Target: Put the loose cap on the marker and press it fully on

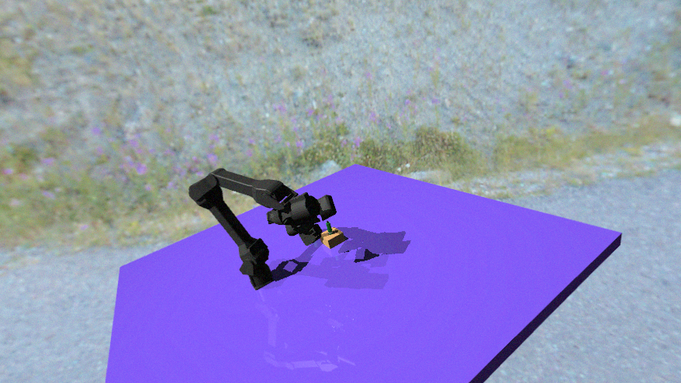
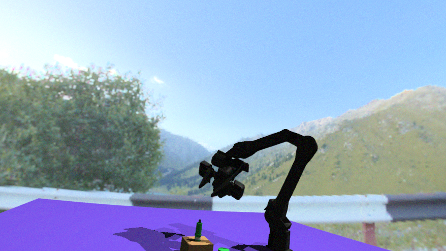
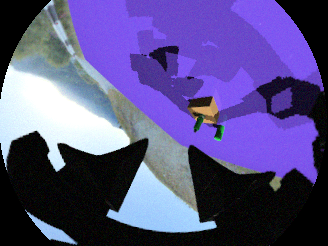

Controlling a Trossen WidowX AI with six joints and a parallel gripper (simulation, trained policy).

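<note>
Right now the green cap is 2 cm ahead of my gripper tip, 20 cm to the left of it and 13 cm below it. The rest, counted from my gripper tip: holder block (4 cm ahead, 9 cm to the left, 14 cm below).
</note>
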